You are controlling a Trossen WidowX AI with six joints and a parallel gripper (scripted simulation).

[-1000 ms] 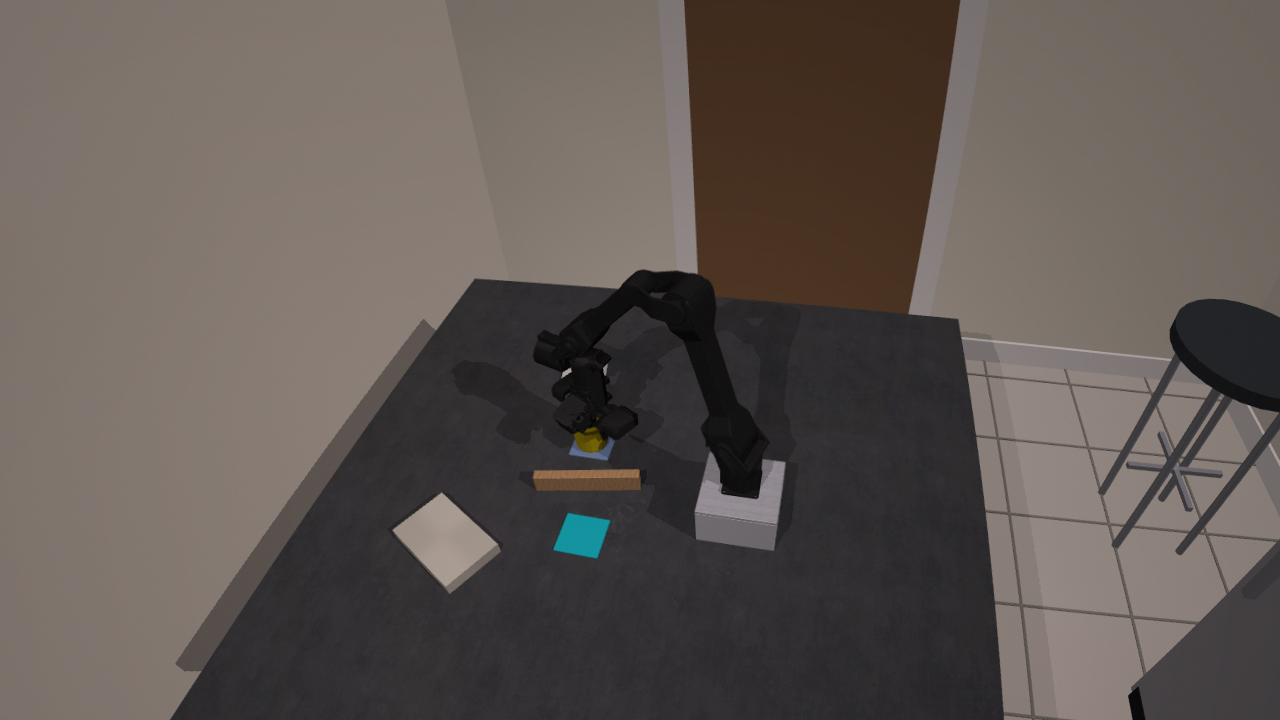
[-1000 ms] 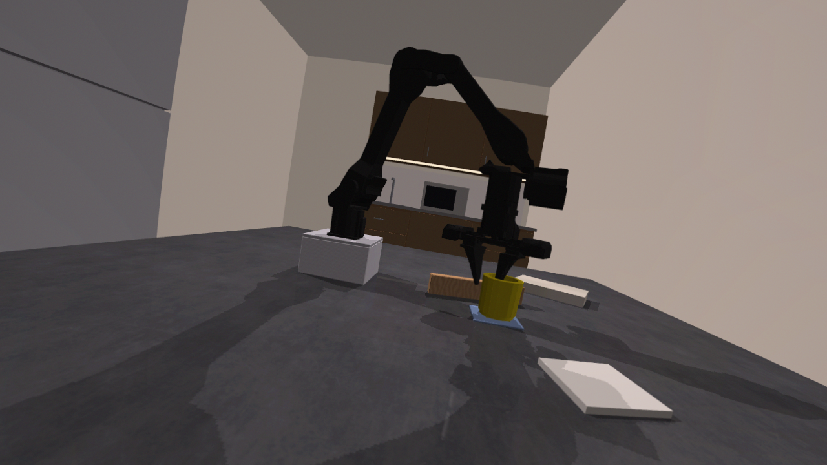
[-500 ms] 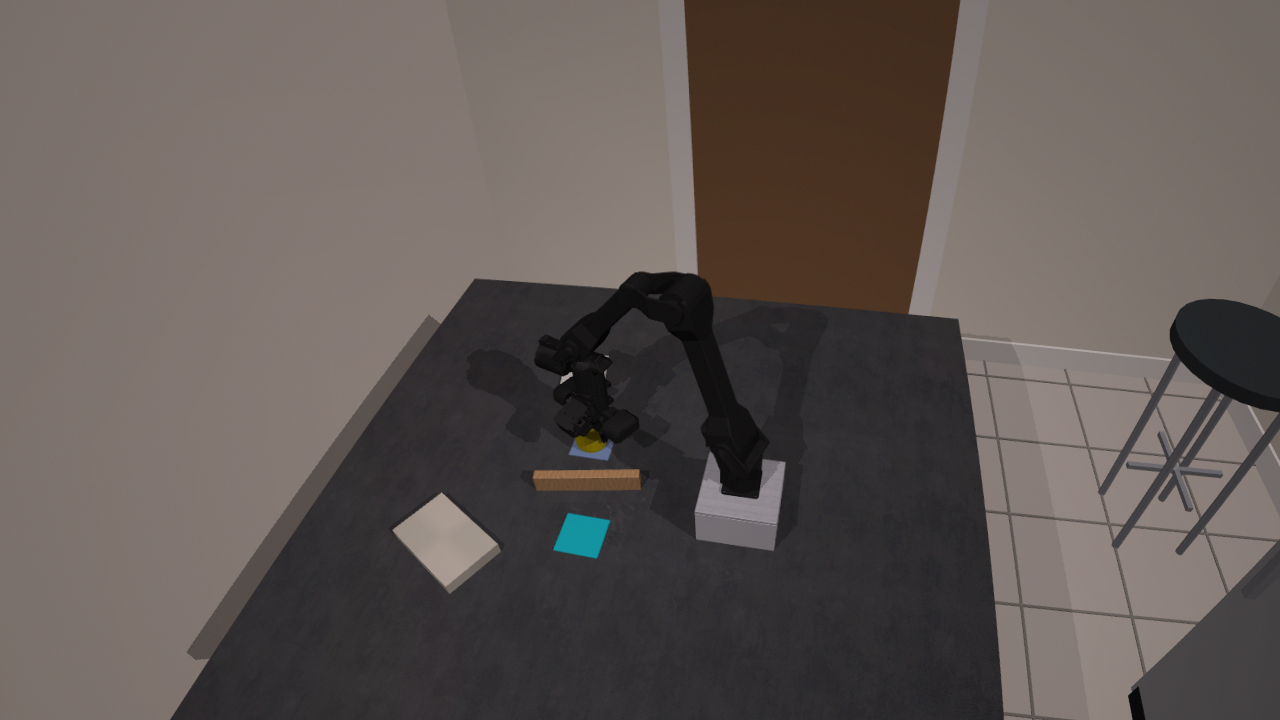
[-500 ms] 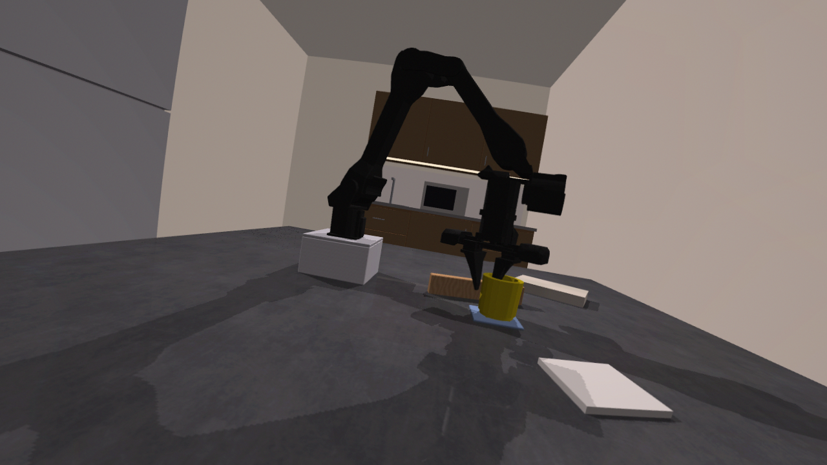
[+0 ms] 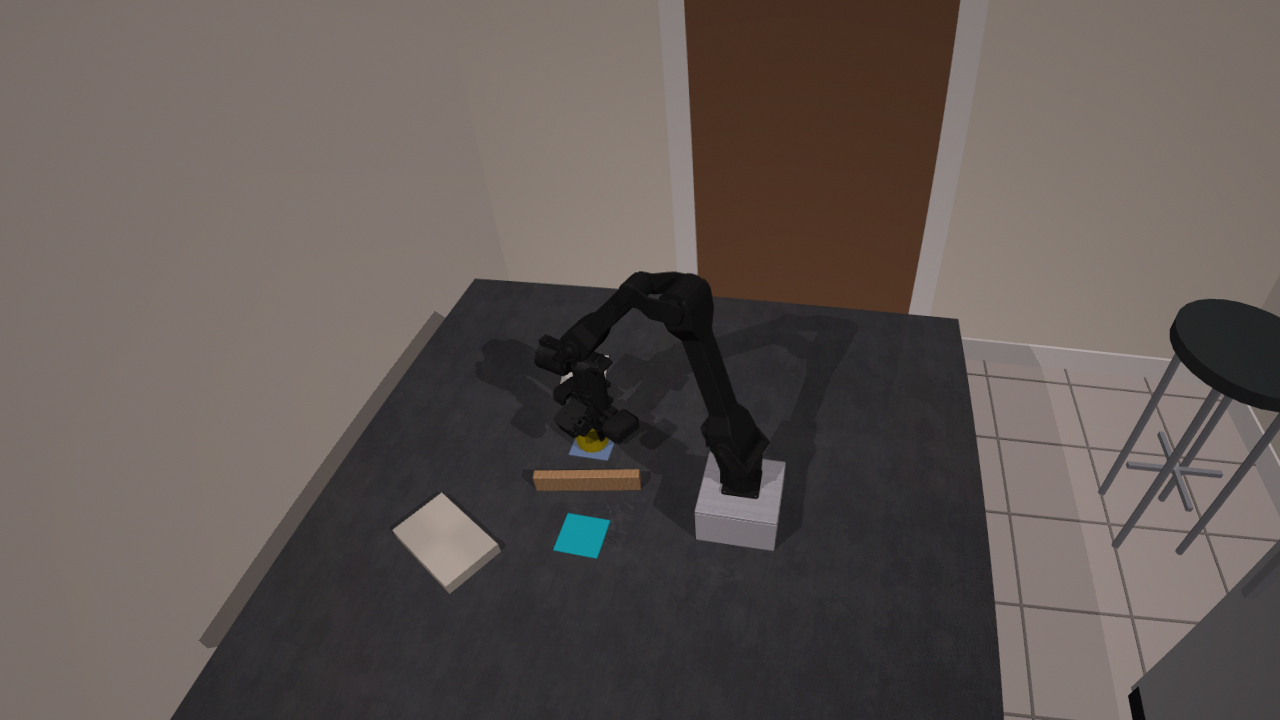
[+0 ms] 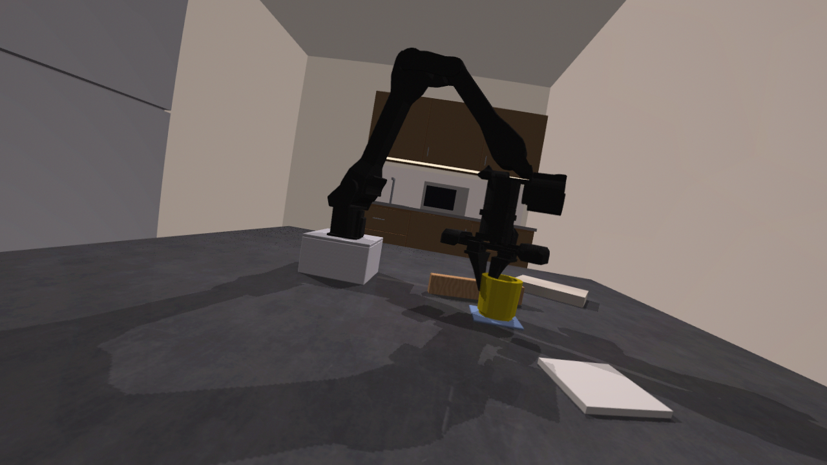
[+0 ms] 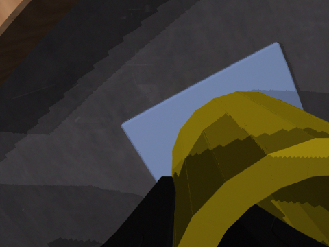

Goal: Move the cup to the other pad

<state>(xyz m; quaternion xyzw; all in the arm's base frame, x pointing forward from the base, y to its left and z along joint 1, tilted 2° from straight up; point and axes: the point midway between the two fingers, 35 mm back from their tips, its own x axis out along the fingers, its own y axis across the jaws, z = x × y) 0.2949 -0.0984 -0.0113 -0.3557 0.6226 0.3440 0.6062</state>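
Now: gripper tip 5 cm above the pale blue pad, 2 cm to the left of it and 2 cm short of it. Round my gripper tip: wooden bar (9 cm to the left, 3 cm below); then yellow cup (2 cm to the right, 2 cm ahead); then teal pad (21 cm to the left, 5 cm below, 2 cm behind).
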